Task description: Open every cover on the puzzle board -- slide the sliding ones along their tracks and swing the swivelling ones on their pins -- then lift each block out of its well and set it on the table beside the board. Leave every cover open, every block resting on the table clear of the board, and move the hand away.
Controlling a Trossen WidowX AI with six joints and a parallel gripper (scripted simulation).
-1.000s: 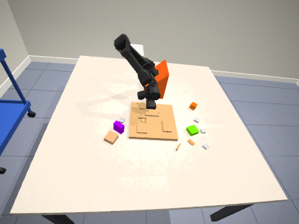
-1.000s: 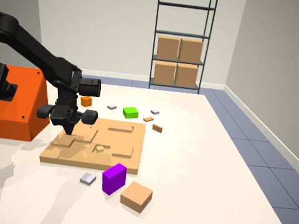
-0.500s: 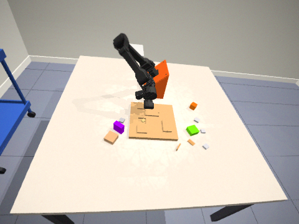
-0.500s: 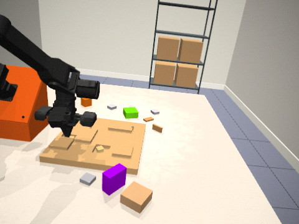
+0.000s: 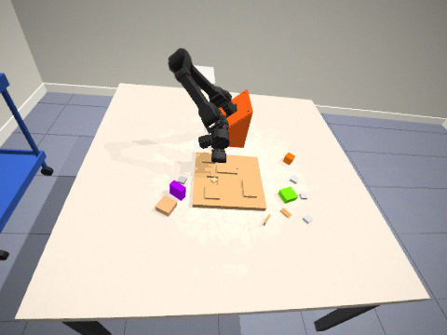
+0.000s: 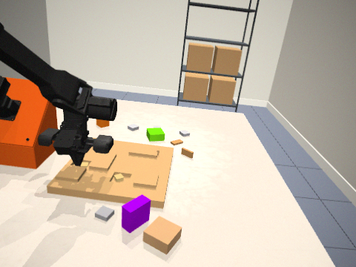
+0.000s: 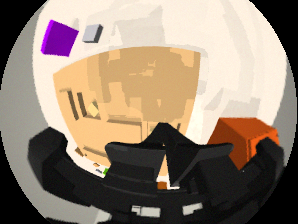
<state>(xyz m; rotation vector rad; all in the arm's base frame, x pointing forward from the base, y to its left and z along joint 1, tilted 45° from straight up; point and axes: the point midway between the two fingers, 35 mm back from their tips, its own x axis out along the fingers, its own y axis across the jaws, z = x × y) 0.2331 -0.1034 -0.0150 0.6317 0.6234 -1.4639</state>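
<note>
My gripper tip is now 9 cm short of the tan puzzle board and 5 cm to the right of it. Also, from my gripper tip: green block 31 cm to the left, 17 cm ahead, 1 cm below; then grey piece 15 cm to the right, 12 cm ahead, 2 cm below; then purple block 20 cm ahead, 16 cm to the right, 1 cm above.
</note>
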